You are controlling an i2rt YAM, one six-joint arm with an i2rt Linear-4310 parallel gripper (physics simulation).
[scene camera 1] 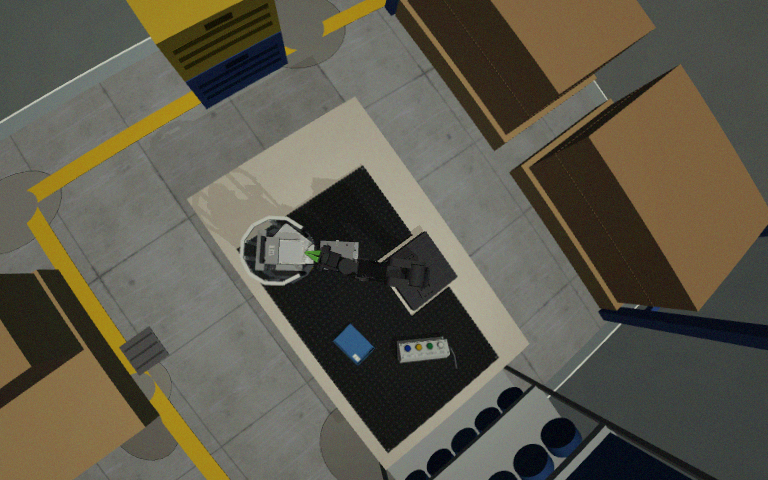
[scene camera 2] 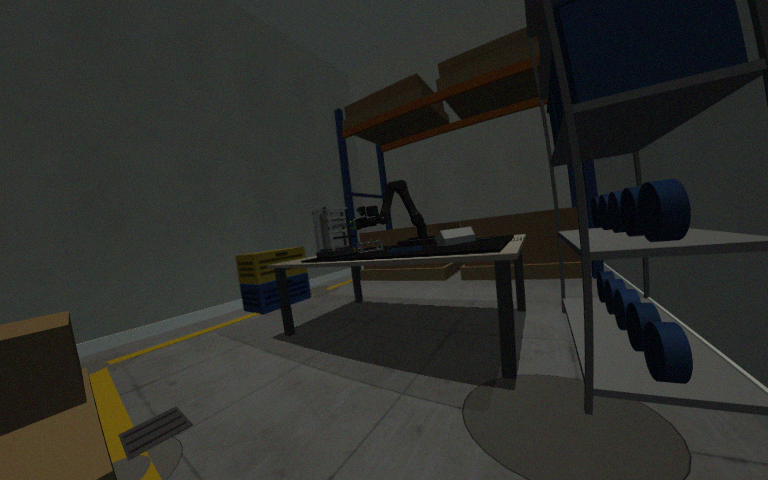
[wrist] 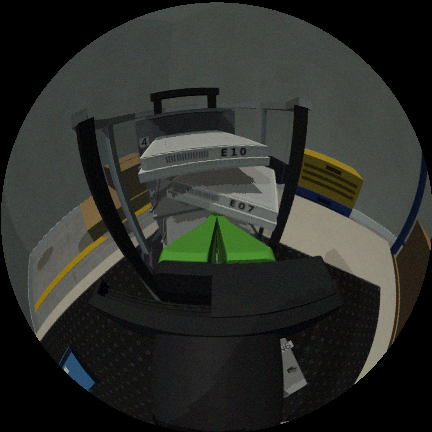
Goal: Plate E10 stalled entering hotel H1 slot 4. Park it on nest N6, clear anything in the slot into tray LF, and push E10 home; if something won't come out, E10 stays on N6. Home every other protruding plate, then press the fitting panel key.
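Places are measured from the arm's base along level axes (x ahead, y left, z up), in millimetres.
Pixels of known places: gripper, fingertip midpoint: (scene camera 2: 344, 226) (wrist: 216, 217); arm's base at its link origin: (scene camera 2: 422, 238).
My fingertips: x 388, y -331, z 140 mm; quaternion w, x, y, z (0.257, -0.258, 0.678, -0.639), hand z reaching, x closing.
For each thing: its middle in the pictures, then the offset to it from my fingertips. Level surfaces: height alone.
- Hotel H1 at the middle of its body: (wrist: 197, 198) (scene camera 1: 282, 251) (scene camera 2: 333, 231) dx +67, dy -35, dz -24 mm
- Plate E10 at the middle of its body: (wrist: 192, 142) (scene camera 1: 285, 251) dx +47, dy -19, dz +56 mm
- Plate E07 at the middle of its body: (wrist: 236, 177) (scene camera 1: 291, 241) dx +15, dy -48, dz +18 mm
- Nest N6 at the middle of its body: (wrist: 244, 367) (scene camera 1: 339, 255) (scene camera 2: 369, 245) dx -121, dy +80, dz -140 mm
- blue tray at the middle of its body: (scene camera 1: 354, 344) (scene camera 2: 404, 249) dx +6, dy +452, dz -169 mm
- key panel at the middle of its body: (scene camera 1: 423, 350) (scene camera 2: 454, 236) dx -244, dy +628, dz -136 mm
- black mat at its surface level: dz -177 mm
- beige table at its surface level: dz -190 mm
Hotel H1 (scene camera 1: 242, 249) (scene camera 2: 324, 226) (wrist: 292, 165) stands at one end of the mat. Plate E10 (wrist: 200, 159) is the upper white plate beside the mark 4, its front sticking out. Plate E07 (wrist: 260, 210) is below it, turned and tilted in the hotel. My gripper (scene camera 1: 308, 254) (scene camera 2: 352, 224) (wrist: 216, 217) is shut and empty, its green tips at E07's lower front edge; contact cannot be told. Nest N6 (scene camera 1: 350, 246) (wrist: 294, 377) lies under the arm, partly hidden. A blue tray (scene camera 1: 352, 342) (wrist: 79, 372) has an unreadable label. The key panel (scene camera 1: 423, 355) (scene camera 2: 456, 236) has coloured keys.
The black mat (scene camera 1: 390, 407) lies on the beige table (scene camera 1: 339, 130). The arm's dark base (scene camera 1: 441, 260) stands near one long side. Yellow and blue crates (scene camera 1: 237, 73) (scene camera 2: 271, 266) (wrist: 332, 175) are on the floor beyond the table. A shelf unit (scene camera 2: 577, 266) with blue bins stands by the other end.
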